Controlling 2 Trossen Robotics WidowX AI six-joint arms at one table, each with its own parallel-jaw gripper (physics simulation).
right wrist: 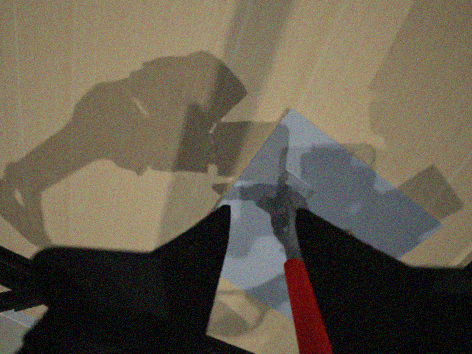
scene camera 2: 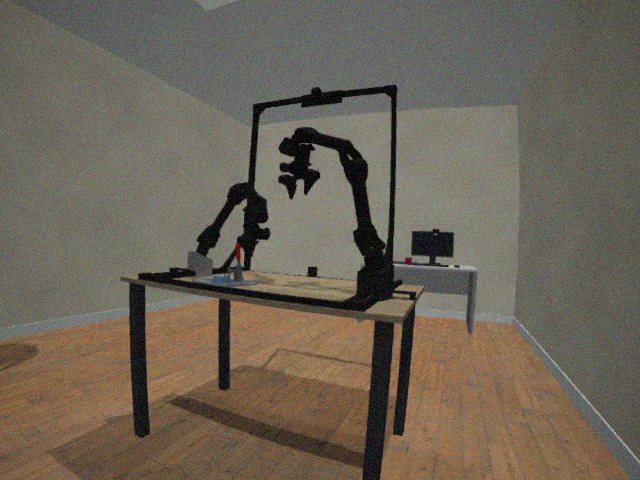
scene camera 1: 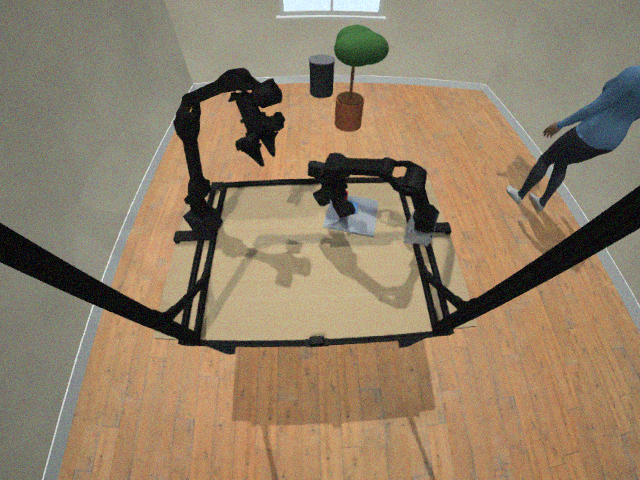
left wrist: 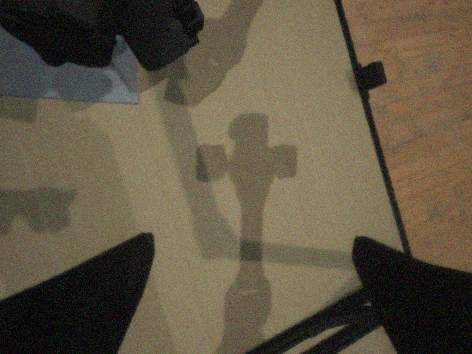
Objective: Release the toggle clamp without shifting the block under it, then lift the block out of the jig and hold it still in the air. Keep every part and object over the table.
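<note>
The toggle clamp's red handle stands roughly upright above its grey metal body on the blue-grey jig plate. The blue block is low at the jig beside the clamp; it is hidden in the right wrist view. Whether the clamp touches it cannot be told. My right gripper is part-open over the jig, gripping nothing; the handle runs close along the inner side of the picture-right finger. My left gripper is wide open, empty and high up.
A pale grey panel stands by the right arm's base. Black frame rails run along the table edges, and uprights rise to an overhead bar. Arm shadows cross the wooden table. A person stands beyond the table.
</note>
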